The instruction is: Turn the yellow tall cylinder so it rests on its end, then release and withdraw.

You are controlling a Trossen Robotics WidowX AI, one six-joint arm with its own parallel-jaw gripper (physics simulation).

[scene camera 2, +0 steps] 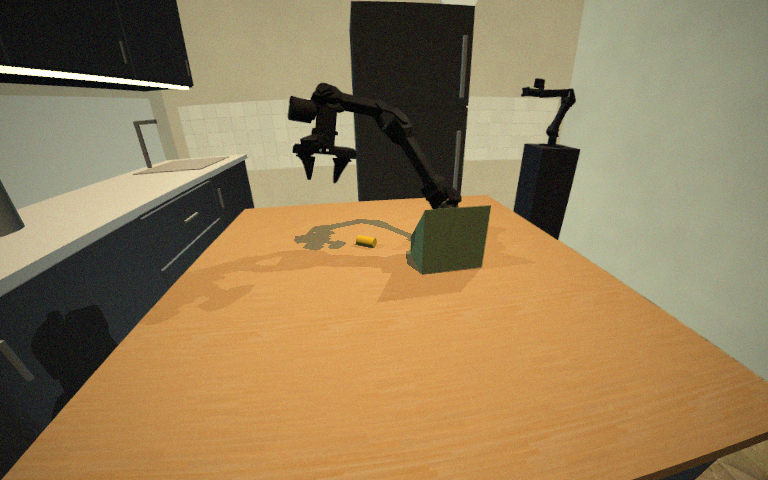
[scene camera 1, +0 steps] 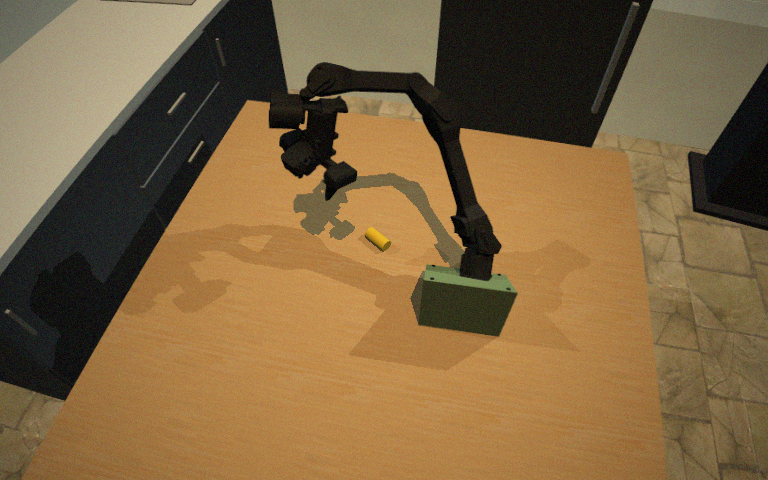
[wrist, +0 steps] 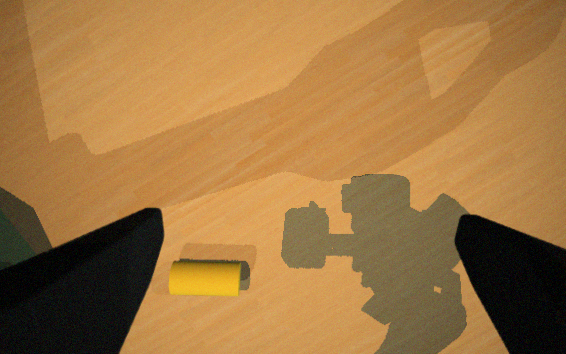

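The yellow tall cylinder [scene camera 1: 377, 238] [scene camera 2: 365, 241] [wrist: 205, 278] lies on its side on the wooden table [scene camera 1: 339, 407] [scene camera 2: 339, 367] [wrist: 150, 60]. In the wrist view it lies low and left of the middle, close to the left finger's outline, with its long side running across the view. My gripper [scene camera 1: 314, 187] [scene camera 2: 322, 181] [wrist: 311, 225] is open and empty, with its fingers wide apart and pointing down. It hangs well above the table, to the left of the cylinder in both scene views, and does not touch it.
A green block [scene camera 1: 467, 308] [scene camera 2: 453, 240] [wrist: 11, 235] carries the arm's base, right of the cylinder in the scene views. Dark drawers with a pale counter [scene camera 1: 84, 96] [scene camera 2: 113, 209] stand along the table's left side. A dark fridge [scene camera 1: 526, 67] [scene camera 2: 407, 67] stands behind.
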